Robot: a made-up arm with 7 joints.
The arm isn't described. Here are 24 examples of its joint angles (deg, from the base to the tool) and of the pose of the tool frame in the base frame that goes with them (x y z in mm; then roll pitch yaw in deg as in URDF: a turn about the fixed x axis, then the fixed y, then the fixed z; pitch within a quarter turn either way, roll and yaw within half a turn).
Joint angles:
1: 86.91 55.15 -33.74 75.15 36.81 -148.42 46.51
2: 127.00 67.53 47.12 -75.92 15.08 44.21 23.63
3: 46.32 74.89 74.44 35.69 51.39 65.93 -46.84
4: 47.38 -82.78 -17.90 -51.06 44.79 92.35 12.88
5: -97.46 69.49 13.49 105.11 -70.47 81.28 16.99
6: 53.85 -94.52 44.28 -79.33 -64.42 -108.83 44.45
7: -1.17 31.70 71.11 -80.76 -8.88 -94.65 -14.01
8: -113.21 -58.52 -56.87 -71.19 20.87 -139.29 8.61
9: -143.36 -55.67 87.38 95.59 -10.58 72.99 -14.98
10: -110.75 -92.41 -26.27 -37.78 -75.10 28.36 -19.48
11: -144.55 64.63 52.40 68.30 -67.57 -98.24 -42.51
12: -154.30 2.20 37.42 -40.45 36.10 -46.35 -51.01
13: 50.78 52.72 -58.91 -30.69 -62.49 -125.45 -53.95
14: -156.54 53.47 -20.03 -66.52 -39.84 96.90 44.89
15: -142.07 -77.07 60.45 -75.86 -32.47 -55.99 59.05
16: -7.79 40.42 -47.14 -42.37 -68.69 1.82 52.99
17: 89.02 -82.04 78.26 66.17 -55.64 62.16 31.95
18: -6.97 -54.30 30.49 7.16 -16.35 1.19 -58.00
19: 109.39 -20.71 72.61 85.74 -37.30 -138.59 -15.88
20: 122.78 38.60 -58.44 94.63 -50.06 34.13 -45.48
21: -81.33 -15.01 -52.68 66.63 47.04 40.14 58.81
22: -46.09 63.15 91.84 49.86 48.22 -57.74 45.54
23: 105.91 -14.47 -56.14 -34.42 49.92 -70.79 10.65
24: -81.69 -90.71 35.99 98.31 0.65 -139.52 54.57
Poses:
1: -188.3 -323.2 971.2 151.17 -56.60 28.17
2: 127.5 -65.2 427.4 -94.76 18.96 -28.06
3: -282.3 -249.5 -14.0 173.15 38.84 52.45
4: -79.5 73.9 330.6 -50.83 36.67 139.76
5: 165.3 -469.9 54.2 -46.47 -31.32 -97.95
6: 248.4 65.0 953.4 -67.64 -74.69 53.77
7: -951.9 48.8 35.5 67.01 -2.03 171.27
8: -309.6 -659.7 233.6 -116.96 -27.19 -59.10
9: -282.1 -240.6 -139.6 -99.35 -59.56 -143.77
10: -454.6 115.7 -447.9 -106.13 48.12 53.83
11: 735.7 33.7 353.8 109.87 -40.34 43.15
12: 495.8 335.5 -342.5 -42.42 64.34 27.57
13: -519.5 -695.9 -228.2 152.43 17.36 -95.89
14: -71.4 252.7 342.7 40.71 -1.18 98.83
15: -17.5 132.5 -732.7 6.43 41.92 82.21
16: -491.4 -309.7 53.7 177.56 8.67 -174.11
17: 296.8 324.6 72.7 -9.23 63.61 -2.32
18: -595.4 -64.0 885.5 6.29 -49.01 39.67
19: 732.5 -358.3 462.7 173.65 -17.27 -35.19
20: 336.1 -287.3 22.7 163.12 48.68 60.63
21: -468.6 -297.5 211.8 153.09 -46.39 90.14
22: 88.6 -525.3 -504.0 -31.08 7.43 -15.87
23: 67.3 -601.8 603.8 73.73 -65.52 -121.37
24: -1103.7 320.0 121.4 -23.16 -40.28 149.75
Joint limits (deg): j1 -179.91..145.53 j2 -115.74..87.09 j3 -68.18..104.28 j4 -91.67..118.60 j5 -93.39..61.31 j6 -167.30..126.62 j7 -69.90..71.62
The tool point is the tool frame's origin. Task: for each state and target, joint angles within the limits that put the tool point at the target. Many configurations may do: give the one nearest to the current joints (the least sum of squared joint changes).
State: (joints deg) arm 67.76 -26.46 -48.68 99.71 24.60 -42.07 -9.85
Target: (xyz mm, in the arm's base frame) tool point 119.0 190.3 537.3
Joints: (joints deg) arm 35.41 -27.29 -66.69 99.01 27.41 12.13 -1.40
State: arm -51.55 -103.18 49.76 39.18 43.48 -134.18 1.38
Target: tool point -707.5 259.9 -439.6
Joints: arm -63.93 -97.58 25.48 9.75 33.29 -137.41 13.04
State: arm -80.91 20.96 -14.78 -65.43 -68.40 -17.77 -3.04
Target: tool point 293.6 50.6 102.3
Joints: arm -116.48 40.28 -40.48 -91.67 -69.42 27.45 14.24
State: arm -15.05 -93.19 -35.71 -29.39 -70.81 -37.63 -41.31
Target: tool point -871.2 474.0 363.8
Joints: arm -57.46 -115.74 -39.11 -15.64 -51.38 -31.32 -53.97
